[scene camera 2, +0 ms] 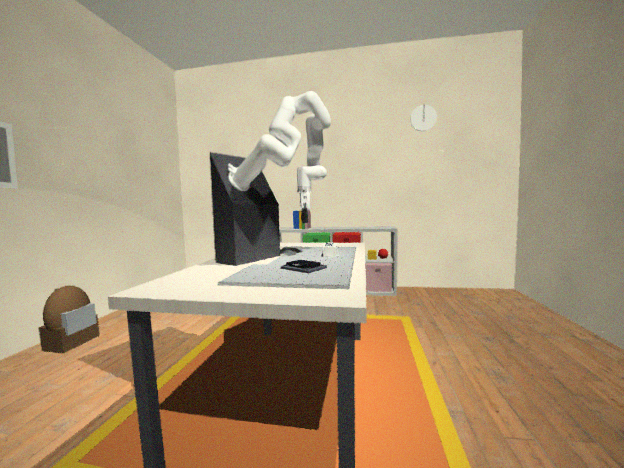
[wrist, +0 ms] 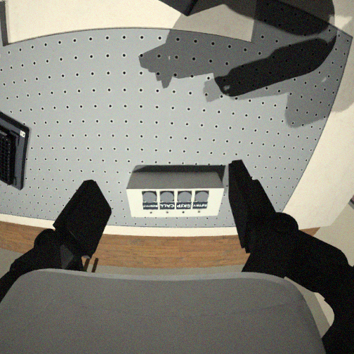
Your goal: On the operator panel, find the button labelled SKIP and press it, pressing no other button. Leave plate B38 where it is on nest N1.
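Seen in the pictures: gripper, fingertip midpoint: (scene camera 2: 304, 221); arm's base at its link origin: (scene camera 2: 238, 181).
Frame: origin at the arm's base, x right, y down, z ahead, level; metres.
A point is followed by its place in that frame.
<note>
The operator panel (scene camera 2: 330, 249) @[x 0.160, y 0.366, z 0.439 m] (wrist: 175, 180) is a pale box with a row of round grey buttons on its face. In the wrist view the labels appear upside down. The SKIP button (wrist: 185, 196) lies between the CALL button (wrist: 167, 196) and the RETRY button (wrist: 201, 195); the far-left button (wrist: 149, 196) has a label that is hard to read. My gripper (scene camera 2: 304, 216) @[x 0.036, y 0.220, z 0.340 m] (wrist: 161, 188) is open and empty, high above the table, with the panel between its fingers in the wrist view. A black gridded plate (wrist: 6, 156) sits on a dark nest (wrist: 21, 162), partly cut off at the left; its marking is not readable.
A grey perforated board (scene camera 2: 252, 278) @[x 0.456, y 0.405, z -0.010 m] (wrist: 110, 135) lies on the white table (scene camera 2: 166, 292) @[x 0.478, y 0.418, z -0.303 m]. A tall dark block (scene camera 2: 246, 221) @[x 0.077, y 0.205, z 0.021 m] stands at the table's left side in the scene view. A low shelf (scene camera 2: 395, 261) stands beyond the table. Arm shadows cross the board.
</note>
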